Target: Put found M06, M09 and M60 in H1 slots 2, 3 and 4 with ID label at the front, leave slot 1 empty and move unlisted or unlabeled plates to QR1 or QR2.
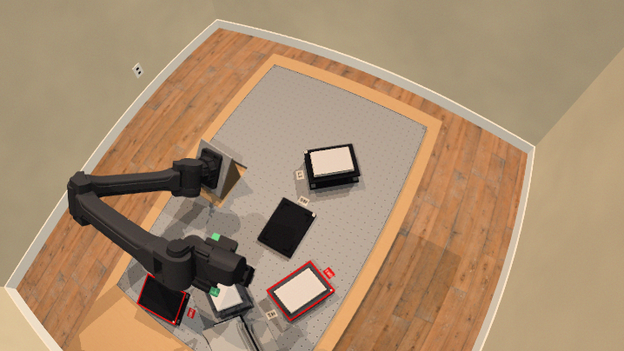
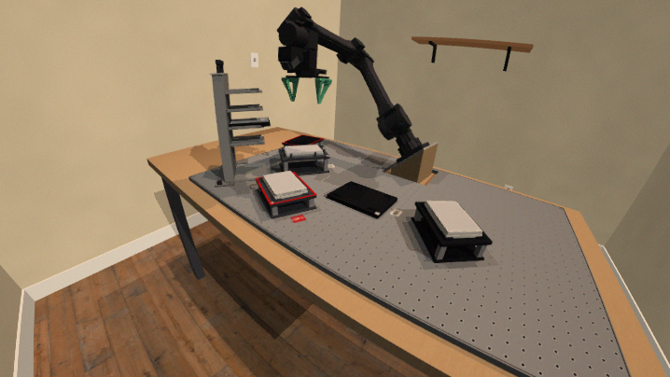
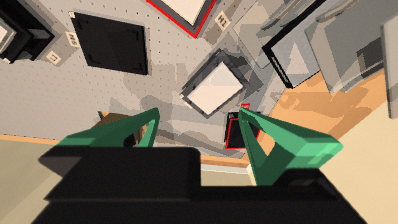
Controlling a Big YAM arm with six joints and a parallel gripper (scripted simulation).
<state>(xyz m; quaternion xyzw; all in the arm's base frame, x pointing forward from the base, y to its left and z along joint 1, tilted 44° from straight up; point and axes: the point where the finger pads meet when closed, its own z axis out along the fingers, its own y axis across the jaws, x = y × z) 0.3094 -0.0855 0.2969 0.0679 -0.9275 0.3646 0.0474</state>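
Now: hand 190 mm above the grey regrip nest, 50 mm to the left of it and 40 mm past it. The rest, counted from my hand: plate hotel H1: 200 mm to the right, 170 mm ahead, 90 mm below; H1 deck label: 250 mm below, 120 mm ahead, 40 mm to the right; dark plate: 150 mm to the right, 100 mm ahead, 70 mm below.
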